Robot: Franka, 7 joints.
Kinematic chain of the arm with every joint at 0, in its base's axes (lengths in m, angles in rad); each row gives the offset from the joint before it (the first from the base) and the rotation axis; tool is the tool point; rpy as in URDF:
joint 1: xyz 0 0 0.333 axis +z
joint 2: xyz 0 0 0 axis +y
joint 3: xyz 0 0 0.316 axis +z
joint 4: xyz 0.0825 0 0 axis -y
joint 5: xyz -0.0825 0 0.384 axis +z
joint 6: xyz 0 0 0 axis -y
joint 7: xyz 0.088 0 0 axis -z
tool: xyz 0 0 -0.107 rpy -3.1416 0 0
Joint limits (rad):
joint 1: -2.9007..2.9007
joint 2: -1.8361..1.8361
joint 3: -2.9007..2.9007
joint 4: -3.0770..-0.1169
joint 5: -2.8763..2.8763
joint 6: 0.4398..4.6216
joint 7: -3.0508..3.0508
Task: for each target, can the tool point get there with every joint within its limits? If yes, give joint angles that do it. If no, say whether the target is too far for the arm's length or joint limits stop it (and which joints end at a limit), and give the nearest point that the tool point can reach.
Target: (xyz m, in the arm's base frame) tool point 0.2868 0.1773 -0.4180
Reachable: no: joint limits stop it (at a limit: joint 2) | nearest point 0.2822 0.1744 -0.3586 | short by 0.060 m
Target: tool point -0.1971 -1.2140 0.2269
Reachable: no: too far | nearest point -0.1370 -0.8437 0.2593 | short by 0.377 m
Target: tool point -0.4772 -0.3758 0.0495
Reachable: yes | joints -0.3111 -1.4043 -2.1494 -1.7382 -0.2355 2.2785 -2.4874
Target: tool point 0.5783 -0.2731 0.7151
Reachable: yes | joints -1.1224 0.6211 1.3890 -0.9283 2.1062 3.5481 -2.2007
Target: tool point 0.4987 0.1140 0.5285
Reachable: yes | joints 2.0008 0.2716 -1.6294 -2.1695 -1.8038 1.2987 0.7978
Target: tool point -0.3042 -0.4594 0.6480
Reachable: yes | joints -0.6918 -0.2739 -1.4554 -1.6674 0.8758 1.6331 -0.8356
